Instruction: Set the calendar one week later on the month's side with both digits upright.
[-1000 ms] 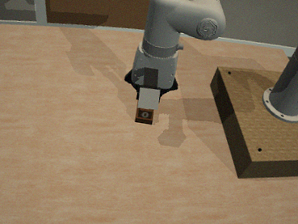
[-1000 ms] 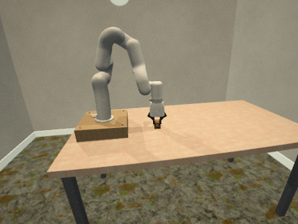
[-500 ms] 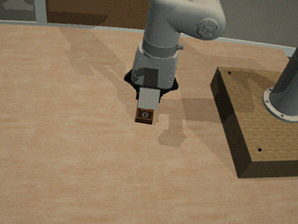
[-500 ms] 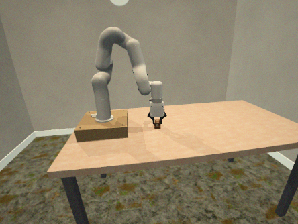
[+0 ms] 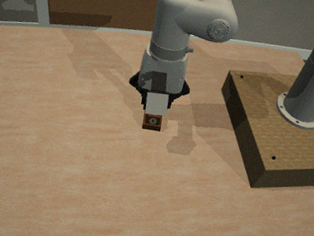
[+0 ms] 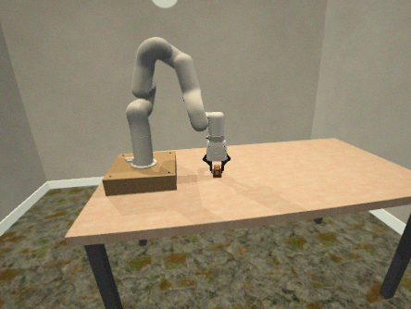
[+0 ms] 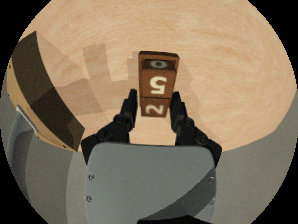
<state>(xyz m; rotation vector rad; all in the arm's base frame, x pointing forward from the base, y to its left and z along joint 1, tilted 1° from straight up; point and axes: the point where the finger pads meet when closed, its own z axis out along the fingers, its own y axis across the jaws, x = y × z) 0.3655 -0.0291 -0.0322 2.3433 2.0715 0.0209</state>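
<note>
Now: the cube 1 cm below my hand. The rest, counted from my hand: brown tray: 3 cm below, 2 cm to the left.
</note>
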